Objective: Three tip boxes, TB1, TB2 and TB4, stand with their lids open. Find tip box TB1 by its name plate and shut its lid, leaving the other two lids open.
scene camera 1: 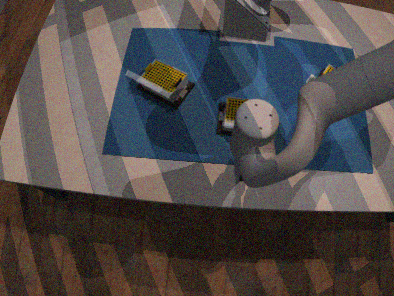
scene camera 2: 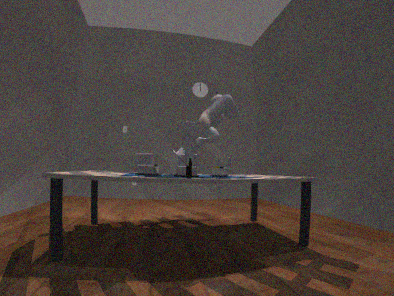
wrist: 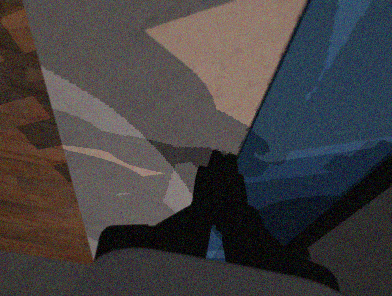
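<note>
The left tip box (scene camera 1: 162,77) (scene camera 2: 145,169) has a yellow rack and its lid stands open. The middle tip box (scene camera 1: 235,107) (scene camera 2: 181,170) is partly hidden by the arm in scene camera 1; its pale lid edge (scene camera 1: 228,125) shows along its front, and the lid looks open. The right tip box (scene camera 1: 328,69) is mostly hidden under the arm, with a small white name plate (scene camera 1: 311,79) beside it. I cannot read any name plate, so I cannot tell which is TB1. My gripper (scene camera 2: 189,175) (wrist: 218,166) is shut and empty, low in front of the middle box near the mat's front edge.
The blue mat (scene camera 1: 175,137) (wrist: 305,110) lies on the striped table (scene camera 1: 60,145) (scene camera 2: 290,178). The arm (scene camera 1: 310,125) reaches in from the right over the middle and right boxes. The robot's base (scene camera 1: 245,25) is at the back. The table's front edge runs near the gripper.
</note>
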